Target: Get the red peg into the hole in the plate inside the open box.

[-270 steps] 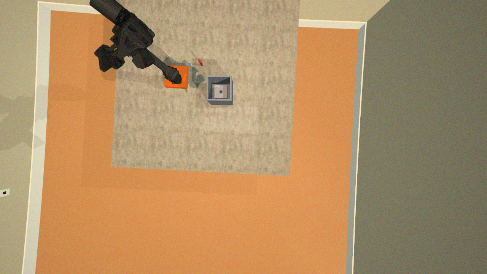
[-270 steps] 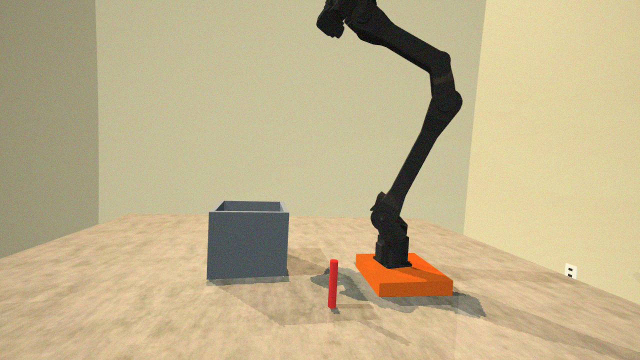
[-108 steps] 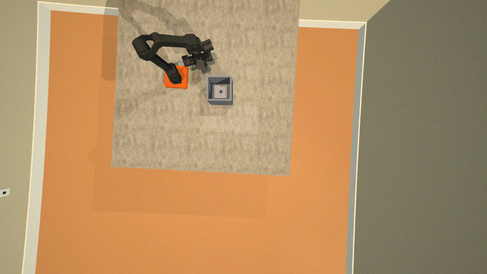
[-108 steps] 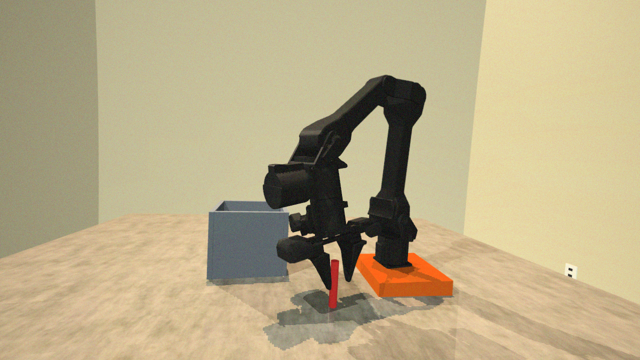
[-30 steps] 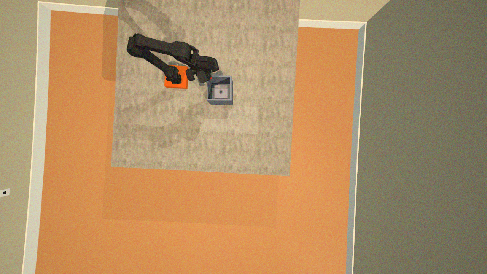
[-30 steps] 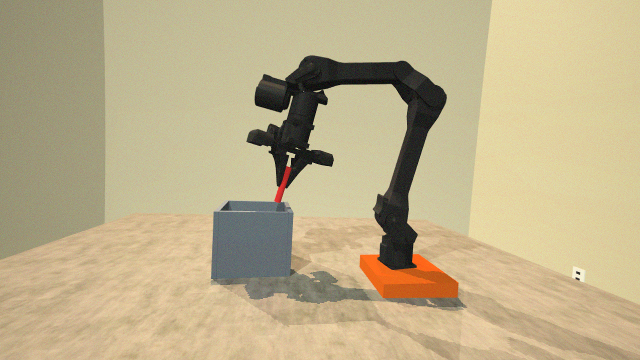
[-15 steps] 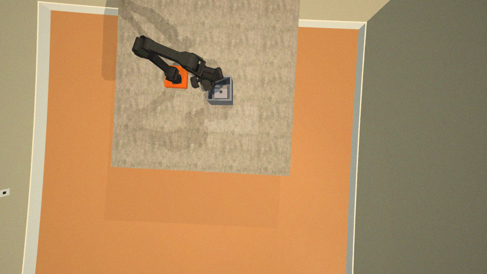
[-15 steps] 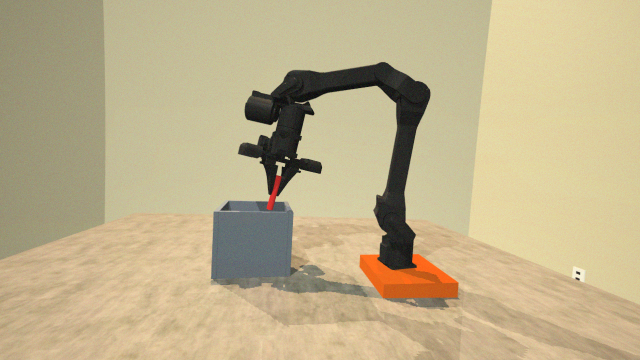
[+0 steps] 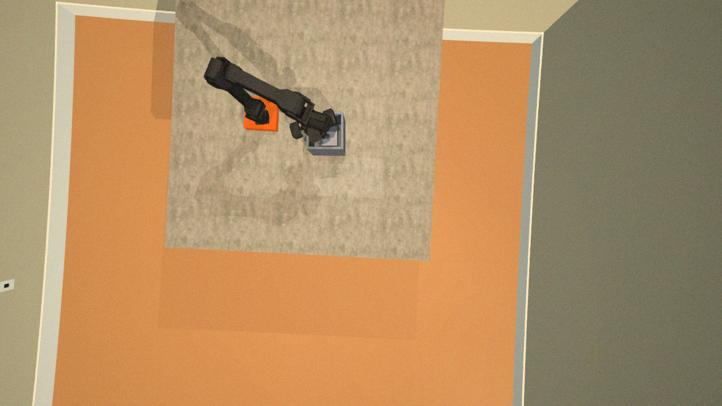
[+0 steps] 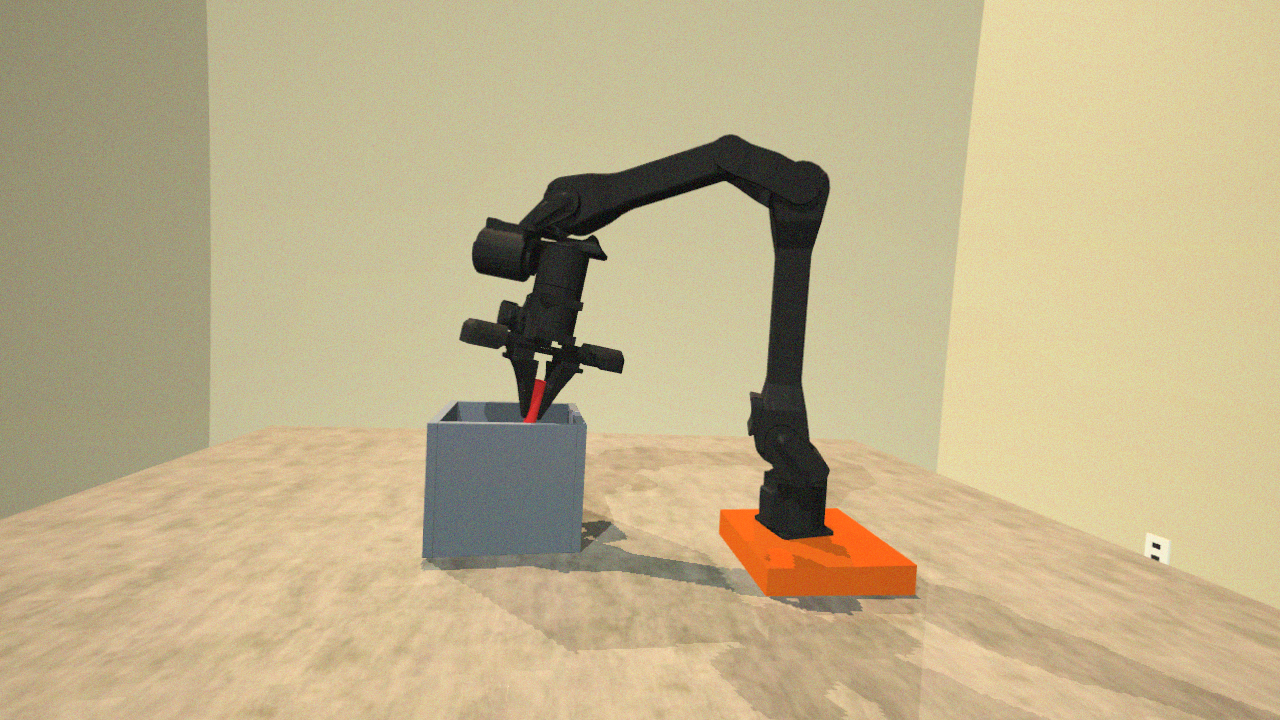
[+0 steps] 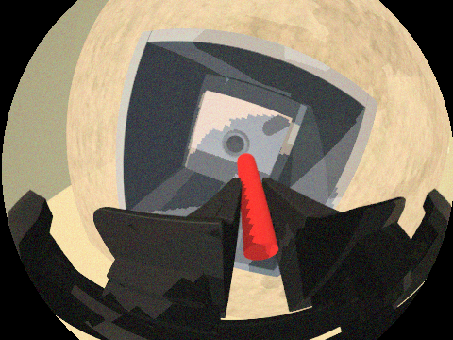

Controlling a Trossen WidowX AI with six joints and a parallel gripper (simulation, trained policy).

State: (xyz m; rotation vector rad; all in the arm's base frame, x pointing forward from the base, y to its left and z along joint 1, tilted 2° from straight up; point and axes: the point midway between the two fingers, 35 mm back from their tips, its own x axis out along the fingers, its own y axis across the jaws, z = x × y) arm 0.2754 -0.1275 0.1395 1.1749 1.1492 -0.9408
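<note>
My gripper tip is 10 mm below the red peg. Also, from my gripper tip: pale plate (20 mm ahead, 90 mm below).
</note>
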